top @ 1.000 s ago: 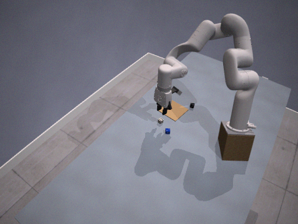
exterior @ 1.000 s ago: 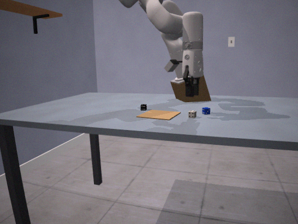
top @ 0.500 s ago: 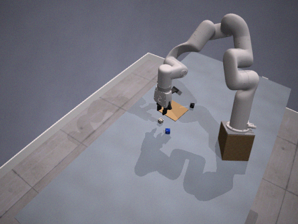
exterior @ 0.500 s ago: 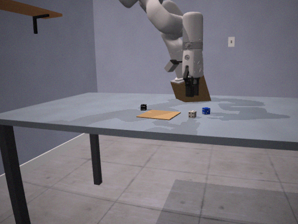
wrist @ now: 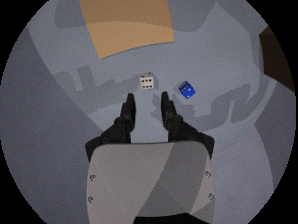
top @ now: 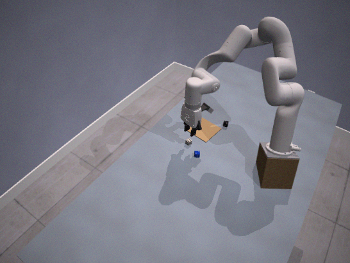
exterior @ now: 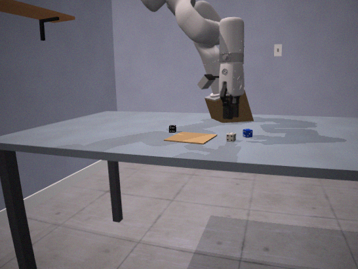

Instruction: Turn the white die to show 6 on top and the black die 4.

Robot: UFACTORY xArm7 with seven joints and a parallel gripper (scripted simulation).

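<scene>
Now: hand 80 mm above the white die. From my hand the other things lie so: blue die (80 mm below, 60 mm to the left, 60 mm behind); then black die (210 mm to the right, 140 mm behind, 80 mm below); then mat (130 mm to the right, 90 mm below, 40 mm behind).
</scene>
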